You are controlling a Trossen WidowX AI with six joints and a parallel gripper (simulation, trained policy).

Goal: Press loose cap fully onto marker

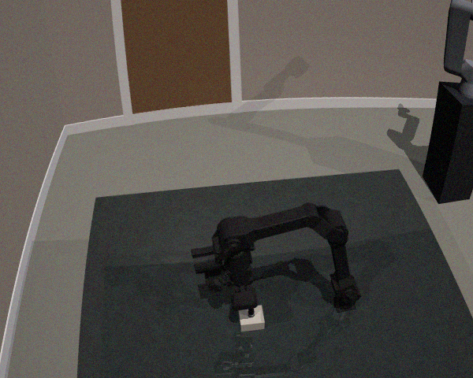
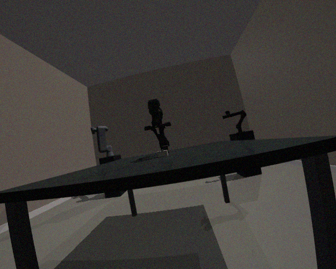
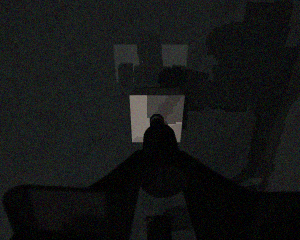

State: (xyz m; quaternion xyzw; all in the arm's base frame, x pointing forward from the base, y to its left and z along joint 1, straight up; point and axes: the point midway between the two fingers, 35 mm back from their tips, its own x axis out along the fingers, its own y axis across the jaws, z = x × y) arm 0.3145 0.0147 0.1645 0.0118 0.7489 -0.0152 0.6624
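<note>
Now: gripper tip 10 mm past the pale holder block and 110 mm above it. From my gripper tip the other things lie so: dark cap: 10 mm above.
</note>
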